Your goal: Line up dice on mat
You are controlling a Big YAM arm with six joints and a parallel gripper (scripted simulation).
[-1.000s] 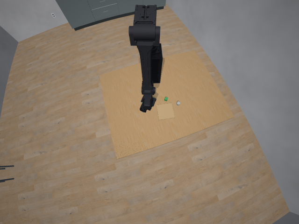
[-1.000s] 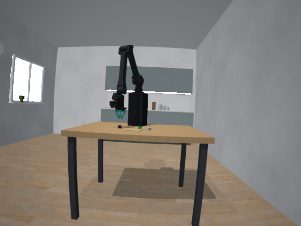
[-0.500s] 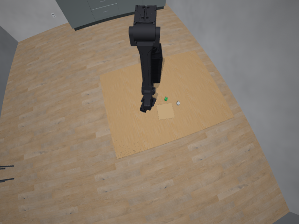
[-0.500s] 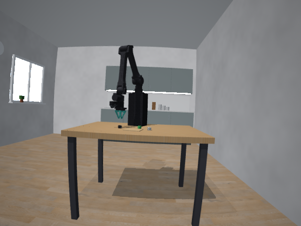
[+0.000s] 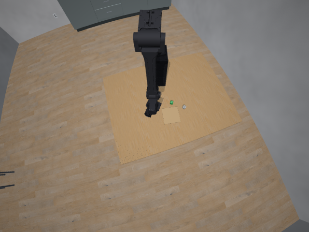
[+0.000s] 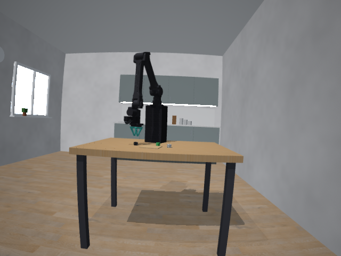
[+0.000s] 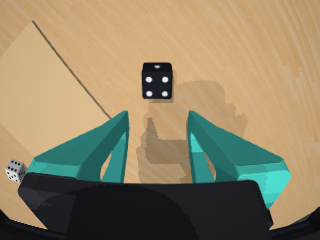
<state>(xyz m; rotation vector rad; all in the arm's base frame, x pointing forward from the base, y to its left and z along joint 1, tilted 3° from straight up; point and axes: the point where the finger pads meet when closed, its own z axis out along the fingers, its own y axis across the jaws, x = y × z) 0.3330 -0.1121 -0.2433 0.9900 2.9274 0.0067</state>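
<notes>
Right now the black die is 70 mm below my hand. Also, from my hand: mat (130 mm to the left, 80 mm below, 60 mm ahead); then green die (170 mm to the left, 70 mm below, 50 mm behind); then white die (260 mm to the left, 70 mm below, 20 mm ahead).
</notes>
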